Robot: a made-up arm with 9 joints. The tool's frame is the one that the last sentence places. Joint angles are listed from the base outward.
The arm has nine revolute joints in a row. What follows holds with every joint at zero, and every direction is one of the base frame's. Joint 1 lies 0.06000 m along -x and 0.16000 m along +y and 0.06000 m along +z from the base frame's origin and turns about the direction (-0.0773, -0.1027, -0.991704), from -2.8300 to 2.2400 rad. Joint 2 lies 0.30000 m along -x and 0.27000 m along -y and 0.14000 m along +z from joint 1 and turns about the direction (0.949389, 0.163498, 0.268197), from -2.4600 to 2.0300 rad. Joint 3 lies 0.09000 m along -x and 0.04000 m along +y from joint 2 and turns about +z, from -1.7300 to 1.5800 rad. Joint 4 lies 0.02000 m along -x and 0.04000 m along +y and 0.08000 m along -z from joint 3 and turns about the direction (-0.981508, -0.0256, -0.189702), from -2.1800 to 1.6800 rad. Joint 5 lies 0.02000 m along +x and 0.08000 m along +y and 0.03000 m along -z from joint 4 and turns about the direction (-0.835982, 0.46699, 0.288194), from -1.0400 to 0.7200 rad. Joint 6 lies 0.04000 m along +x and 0.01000 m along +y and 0.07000 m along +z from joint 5 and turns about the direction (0.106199, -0.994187, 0.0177), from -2.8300 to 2.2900 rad. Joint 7 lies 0.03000 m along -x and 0.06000 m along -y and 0.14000 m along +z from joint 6 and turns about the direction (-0.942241, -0.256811, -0.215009), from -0.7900 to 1.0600 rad. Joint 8 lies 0.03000 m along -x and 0.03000 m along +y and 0.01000 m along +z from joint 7 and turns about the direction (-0.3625, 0.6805, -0.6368), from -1.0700 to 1.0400 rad. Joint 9 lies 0.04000 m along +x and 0.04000 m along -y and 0.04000 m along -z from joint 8 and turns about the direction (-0.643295, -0.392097, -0.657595), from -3.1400 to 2.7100 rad. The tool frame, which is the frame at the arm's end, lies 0.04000 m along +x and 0.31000 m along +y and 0.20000 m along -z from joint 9; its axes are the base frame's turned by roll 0.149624, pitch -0.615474 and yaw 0.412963 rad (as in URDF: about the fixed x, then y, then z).
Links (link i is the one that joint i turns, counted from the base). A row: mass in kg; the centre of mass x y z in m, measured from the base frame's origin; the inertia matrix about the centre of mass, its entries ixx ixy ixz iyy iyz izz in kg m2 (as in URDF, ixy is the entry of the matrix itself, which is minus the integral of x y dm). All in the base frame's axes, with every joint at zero. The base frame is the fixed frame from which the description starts. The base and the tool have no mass.
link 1: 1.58; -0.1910 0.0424 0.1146; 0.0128 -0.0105 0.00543 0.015 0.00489 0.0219
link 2: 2.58; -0.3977 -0.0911 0.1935; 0.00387 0.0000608 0 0.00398 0 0.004
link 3: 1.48; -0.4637 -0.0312 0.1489; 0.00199 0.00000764 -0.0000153 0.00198 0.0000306 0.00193
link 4: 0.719; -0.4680 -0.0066 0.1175; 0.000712 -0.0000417 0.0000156 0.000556 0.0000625 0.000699
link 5: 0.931; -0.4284 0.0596 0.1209; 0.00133 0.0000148 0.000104 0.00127 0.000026 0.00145
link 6: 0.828; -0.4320 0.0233 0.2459; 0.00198 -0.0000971 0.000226 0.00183 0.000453 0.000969
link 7: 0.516; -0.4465 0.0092 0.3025; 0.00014 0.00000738 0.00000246 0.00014 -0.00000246 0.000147
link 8: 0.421; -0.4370 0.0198 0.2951; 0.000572 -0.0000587 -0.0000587 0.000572 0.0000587 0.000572
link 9: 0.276; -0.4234 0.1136 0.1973; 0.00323 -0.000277 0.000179 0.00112 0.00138 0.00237
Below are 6 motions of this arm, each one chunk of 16 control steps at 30 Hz.
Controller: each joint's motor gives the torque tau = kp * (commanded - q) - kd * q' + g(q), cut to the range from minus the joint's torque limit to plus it. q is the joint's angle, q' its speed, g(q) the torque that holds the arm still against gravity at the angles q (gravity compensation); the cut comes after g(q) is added. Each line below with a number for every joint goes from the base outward.
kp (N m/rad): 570 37 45 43 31 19 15 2.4 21
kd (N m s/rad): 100 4.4 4.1 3.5 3.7 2 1.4 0.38 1.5
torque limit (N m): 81 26 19 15 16 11 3.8 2 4.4
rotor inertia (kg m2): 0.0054 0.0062 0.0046 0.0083 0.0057 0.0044 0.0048 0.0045 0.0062
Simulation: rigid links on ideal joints. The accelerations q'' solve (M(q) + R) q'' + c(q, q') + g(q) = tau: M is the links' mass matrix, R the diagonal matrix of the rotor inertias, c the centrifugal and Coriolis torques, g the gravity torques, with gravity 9.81 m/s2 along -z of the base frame. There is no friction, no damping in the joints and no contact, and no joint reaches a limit. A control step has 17 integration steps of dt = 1/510 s. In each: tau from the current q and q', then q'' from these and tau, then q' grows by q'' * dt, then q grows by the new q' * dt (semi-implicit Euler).
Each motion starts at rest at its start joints. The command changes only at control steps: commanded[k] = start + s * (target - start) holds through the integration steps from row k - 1 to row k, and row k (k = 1, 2, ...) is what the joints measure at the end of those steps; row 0 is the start. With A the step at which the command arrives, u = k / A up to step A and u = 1 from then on. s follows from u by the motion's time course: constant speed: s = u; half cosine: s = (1 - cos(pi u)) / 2; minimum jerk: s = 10 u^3 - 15 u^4 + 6 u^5; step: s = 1 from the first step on.
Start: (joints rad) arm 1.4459 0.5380 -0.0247 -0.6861 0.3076 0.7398 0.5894 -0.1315 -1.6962
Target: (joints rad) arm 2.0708 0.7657 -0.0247 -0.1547 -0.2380 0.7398 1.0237 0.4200 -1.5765
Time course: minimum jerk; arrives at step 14
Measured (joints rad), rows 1 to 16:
1: 1.4461 0.5384 -0.0247 -0.6858 0.3072 0.7394 0.5897 -0.1315 -1.6962
2: 1.4479 0.5410 -0.0244 -0.6834 0.3043 0.7371 0.5921 -0.1312 -1.6960
3: 1.4532 0.5481 -0.0237 -0.6761 0.2961 0.7318 0.5988 -0.1288 -1.6950
4: 1.4647 0.5610 -0.0224 -0.6607 0.2802 0.7234 0.6122 -0.1218 -1.6926
5: 1.4843 0.5799 -0.0207 -0.6347 0.2550 0.7133 0.6339 -0.1074 -1.6878
6: 1.5132 0.6036 -0.0187 -0.5970 0.2201 0.7035 0.6644 -0.0836 -1.6801
7: 1.5514 0.6304 -0.0167 -0.5482 0.1761 0.6960 0.7028 -0.0497 -1.6694
8: 1.5979 0.6580 -0.0148 -0.4908 0.1251 0.6927 0.7472 -0.0065 -1.6563
9: 1.6506 0.6836 -0.0132 -0.4284 0.0697 0.6946 0.7950 0.0439 -1.6415
10: 1.7066 0.7052 -0.0122 -0.3655 0.0133 0.7019 0.8429 0.0982 -1.6262
11: 1.7627 0.7207 -0.0121 -0.3066 -0.0404 0.7141 0.8875 0.1528 -1.6116
12: 1.8156 0.7295 -0.0133 -0.2559 -0.0884 0.7294 0.9262 0.2045 -1.5989
13: 1.8628 0.7320 -0.0156 -0.2161 -0.1281 0.7458 0.9569 0.2505 -1.5889
14: 1.9028 0.7304 -0.0187 -0.1878 -0.1591 0.7606 0.9795 0.2892 -1.5817
15: 1.9357 0.7280 -0.0219 -0.1692 -0.1824 0.7711 0.9953 0.3202 -1.5772
16: 1.9624 0.7269 -0.0245 -0.1579 -0.1994 0.7767 1.0061 0.3445 -1.5746

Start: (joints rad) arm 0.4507 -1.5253 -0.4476 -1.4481 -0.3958 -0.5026 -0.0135 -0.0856 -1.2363
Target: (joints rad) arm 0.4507 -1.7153 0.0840 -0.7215 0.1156 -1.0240 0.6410 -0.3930 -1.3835
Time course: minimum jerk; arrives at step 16
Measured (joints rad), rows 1 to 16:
1: 0.4507 -1.5253 -0.4473 -1.4477 -0.3958 -0.5027 -0.0131 -0.0858 -1.2365
2: 0.4507 -1.5255 -0.4453 -1.4452 -0.3958 -0.5035 -0.0105 -0.0870 -1.2378
3: 0.4506 -1.5264 -0.4395 -1.4374 -0.3947 -0.5064 -0.0028 -0.0908 -1.2413
4: 0.4504 -1.5286 -0.4274 -1.4209 -0.3906 -0.5136 0.0127 -0.0982 -1.2475
5: 0.4502 -1.5331 -0.4076 -1.3933 -0.3810 -0.5273 0.0380 -0.1100 -1.2564
6: 0.4501 -1.5405 -0.3790 -1.3530 -0.3637 -0.5494 0.0740 -0.1258 -1.2679
7: 0.4501 -1.5513 -0.3420 -1.3001 -0.3369 -0.5809 0.1201 -0.1451 -1.2814
8: 0.4503 -1.5653 -0.2976 -1.2361 -0.2999 -0.6215 0.1747 -0.1670 -1.2964
9: 0.4507 -1.5817 -0.2477 -1.1637 -0.2536 -0.6700 0.2353 -0.1903 -1.3120
10: 0.4512 -1.5995 -0.1948 -1.0865 -0.1998 -0.7239 0.2989 -0.2141 -1.3275
11: 0.4518 -1.6176 -0.1413 -1.0087 -0.1415 -0.7800 0.3622 -0.2373 -1.3418
12: 0.4522 -1.6353 -0.0896 -0.9347 -0.0826 -0.8352 0.4221 -0.2590 -1.3541
13: 0.4523 -1.6524 -0.0422 -0.8686 -0.0269 -0.8865 0.4755 -0.2783 -1.3637
14: 0.4521 -1.6684 -0.0012 -0.8137 0.0222 -0.9312 0.5202 -0.2946 -1.3705
15: 0.4518 -1.6832 0.0316 -0.7720 0.0622 -0.9675 0.5551 -0.3077 -1.3745
16: 0.4513 -1.6961 0.0555 -0.7433 0.0918 -0.9946 0.5807 -0.3180 -1.3765

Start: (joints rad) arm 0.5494 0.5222 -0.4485 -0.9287 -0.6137 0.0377 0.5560 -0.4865 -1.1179
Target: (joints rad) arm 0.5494 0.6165 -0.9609 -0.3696 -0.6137 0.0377 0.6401 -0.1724 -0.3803
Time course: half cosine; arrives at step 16
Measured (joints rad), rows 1 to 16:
1: 0.5494 0.5225 -0.4496 -0.9274 -0.6140 0.0371 0.5559 -0.4864 -1.1159
2: 0.5494 0.5235 -0.4542 -0.9222 -0.6146 0.0354 0.5559 -0.4854 -1.1078
3: 0.5493 0.5256 -0.4641 -0.9108 -0.6153 0.0333 0.5565 -0.4823 -1.0906
4: 0.5493 0.5287 -0.4806 -0.8917 -0.6159 0.0312 0.5583 -0.4764 -1.0629
5: 0.5492 0.5330 -0.5039 -0.8647 -0.6163 0.0298 0.5612 -0.4671 -1.0245
6: 0.5492 0.5383 -0.5339 -0.8302 -0.6166 0.0291 0.5655 -0.4544 -0.9763
7: 0.5492 0.5445 -0.5698 -0.7890 -0.6166 0.0294 0.5709 -0.4385 -0.9198
8: 0.5492 0.5514 -0.6106 -0.7427 -0.6164 0.0306 0.5773 -0.4196 -0.8568
9: 0.5493 0.5588 -0.6547 -0.6928 -0.6161 0.0324 0.5845 -0.3983 -0.7899
10: 0.5495 0.5664 -0.7005 -0.6414 -0.6157 0.0347 0.5923 -0.3751 -0.7214
11: 0.5496 0.5738 -0.7464 -0.5903 -0.6151 0.0371 0.6005 -0.3507 -0.6539
12: 0.5497 0.5808 -0.7906 -0.5416 -0.6143 0.0394 0.6087 -0.3257 -0.5902
13: 0.5497 0.5873 -0.8314 -0.4971 -0.6134 0.0414 0.6166 -0.3009 -0.5325
14: 0.5497 0.5928 -0.8673 -0.4585 -0.6123 0.0430 0.6239 -0.2771 -0.4831
15: 0.5497 0.5974 -0.8969 -0.4272 -0.6112 0.0442 0.6304 -0.2551 -0.4440
16: 0.5496 0.6009 -0.9190 -0.4045 -0.6101 0.0450 0.6357 -0.2358 -0.4166

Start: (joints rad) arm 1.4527 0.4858 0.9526 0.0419 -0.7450 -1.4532 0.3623 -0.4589 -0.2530
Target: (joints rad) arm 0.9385 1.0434 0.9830 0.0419 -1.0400 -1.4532 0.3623 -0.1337 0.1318
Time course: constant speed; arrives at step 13
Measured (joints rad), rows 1 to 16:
1: 1.4484 0.4906 0.9520 0.0442 -0.7465 -1.4598 0.3614 -0.4573 -0.2412
2: 1.4382 0.5035 0.9528 0.0464 -0.7515 -1.4672 0.3612 -0.4508 -0.2213
3: 1.4227 0.5244 0.9546 0.0478 -0.7610 -1.4722 0.3615 -0.4401 -0.1975
4: 1.4026 0.5521 0.9570 0.0483 -0.7746 -1.4741 0.3620 -0.4262 -0.1717
5: 1.3787 0.5852 0.9597 0.0483 -0.7912 -1.4736 0.3625 -0.4101 -0.1449
6: 1.3517 0.6220 0.9624 0.0480 -0.8101 -1.4715 0.3628 -0.3921 -0.1174
7: 1.3222 0.6614 0.9652 0.0475 -0.8305 -1.4687 0.3630 -0.3729 -0.0895
8: 1.2908 0.7024 0.9679 0.0470 -0.8519 -1.4656 0.3631 -0.3525 -0.0611
9: 1.2577 0.7445 0.9706 0.0465 -0.8740 -1.4627 0.3631 -0.3312 -0.0325
10: 1.2234 0.7872 0.9732 0.0461 -0.8965 -1.4601 0.3630 -0.3091 -0.0037
11: 1.1880 0.8302 0.9757 0.0457 -0.9192 -1.4579 0.3629 -0.2864 0.0253
12: 1.1518 0.8734 0.9781 0.0454 -0.9421 -1.4560 0.3628 -0.2631 0.0544
13: 1.1150 0.9166 0.9805 0.0451 -0.9650 -1.4545 0.3626 -0.2394 0.0837
14: 1.0817 0.9561 0.9827 0.0435 -0.9838 -1.4478 0.3621 -0.2168 0.1012
15: 1.0538 0.9869 0.9836 0.0422 -0.9982 -1.4415 0.3604 -0.2000 0.1109
16: 1.0311 1.0090 0.9838 0.0413 -1.0092 -1.4377 0.3588 -0.1883 0.1167

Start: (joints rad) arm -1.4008 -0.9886 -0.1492 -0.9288 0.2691 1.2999 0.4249 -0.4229 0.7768
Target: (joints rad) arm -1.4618 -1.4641 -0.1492 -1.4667 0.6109 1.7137 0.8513 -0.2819 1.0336
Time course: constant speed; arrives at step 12
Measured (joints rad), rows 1 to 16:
1: -1.4009 -0.9958 -0.1486 -0.9422 0.2783 1.3065 0.4336 -0.4258 0.7826
2: -1.4018 -1.0104 -0.1478 -0.9668 0.2924 1.3202 0.4503 -0.4294 0.7946
3: -1.4036 -1.0314 -0.1473 -0.9988 0.3095 1.3400 0.4731 -0.4304 0.8107
4: -1.4061 -1.0576 -0.1472 -1.0354 0.3289 1.3646 0.5003 -0.4276 0.8293
5: -1.4091 -1.0877 -0.1473 -1.0750 0.3501 1.3927 0.5304 -0.4212 0.8494
6: -1.4127 -1.1207 -0.1476 -1.1165 0.3727 1.4231 0.5625 -0.4121 0.8702
7: -1.4166 -1.1557 -0.1479 -1.1592 0.3964 1.4551 0.5959 -0.4009 0.8914
8: -1.4207 -1.1922 -0.1482 -1.2027 0.4212 1.4880 0.6301 -0.3886 0.9128
9: -1.4251 -1.2296 -0.1485 -1.2467 0.4467 1.5216 0.6648 -0.3758 0.9343
10: -1.4296 -1.2677 -0.1487 -1.2910 0.4729 1.5556 0.6998 -0.3628 0.9558
11: -1.4343 -1.3064 -0.1489 -1.3354 0.4996 1.5898 0.7351 -0.3499 0.9773
12: -1.4390 -1.3453 -0.1490 -1.3801 0.5267 1.6241 0.7704 -0.3372 0.9988
13: -1.4438 -1.3773 -0.1500 -1.4115 0.5454 1.6519 0.7976 -0.3213 1.0147
14: -1.4477 -1.4017 -0.1508 -1.4318 0.5592 1.6727 0.8166 -0.3042 1.0244
15: -1.4509 -1.4197 -0.1513 -1.4448 0.5700 1.6874 0.8294 -0.2895 1.0299
16: -1.4534 -1.4327 -0.1513 -1.4530 0.5786 1.6972 0.8378 -0.2786 1.0327

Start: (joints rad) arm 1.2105 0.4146 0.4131 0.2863 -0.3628 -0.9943 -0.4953 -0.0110 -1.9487
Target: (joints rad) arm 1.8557 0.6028 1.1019 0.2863 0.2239 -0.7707 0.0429 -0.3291 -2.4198
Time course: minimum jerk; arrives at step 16
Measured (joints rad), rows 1 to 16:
1: 1.2107 0.4147 0.4134 0.2861 -0.3627 -0.9943 -0.4950 -0.0110 -1.9491
2: 1.2119 0.4156 0.4157 0.2850 -0.3620 -0.9939 -0.4928 -0.0113 -1.9520
3: 1.2159 0.4185 0.4228 0.2824 -0.3593 -0.9922 -0.4865 -0.0125 -1.9600
4: 1.2245 0.4243 0.4378 0.2781 -0.3527 -0.9881 -0.4742 -0.0161 -1.9757
5: 1.2394 0.4340 0.4633 0.2727 -0.3401 -0.9802 -0.4540 -0.0235 -2.0000
6: 1.2620 0.4476 0.5007 0.2671 -0.3196 -0.9678 -0.4252 -0.0358 -2.0330
7: 1.2926 0.4648 0.5499 0.2621 -0.2902 -0.9508 -0.3878 -0.0534 -2.0734
8: 1.3310 0.4850 0.6098 0.2586 -0.2516 -0.9297 -0.3429 -0.0761 -2.1194
9: 1.3762 0.5071 0.6776 0.2570 -0.2046 -0.9053 -0.2923 -0.1029 -2.1684
10: 1.4264 0.5297 0.7499 0.2578 -0.1507 -0.8790 -0.2386 -0.1322 -2.2175
11: 1.4794 0.5512 0.8227 0.2610 -0.0923 -0.8526 -0.1847 -0.1623 -2.2639
12: 1.5328 0.5701 0.8919 0.2665 -0.0323 -0.8278 -0.1334 -0.1912 -2.3050
13: 1.5841 0.5848 0.9536 0.2740 0.0262 -0.8063 -0.0874 -0.2170 -2.3387
14: 1.6312 0.5941 1.0048 0.2828 0.0802 -0.7896 -0.0486 -0.2385 -2.3641
15: 1.6724 0.5977 1.0437 0.2920 0.1275 -0.7786 -0.0181 -0.2551 -2.3812
16: 1.7072 0.5962 1.0703 0.3005 0.1663 -0.7735 0.0042 -0.2670 -2.3916

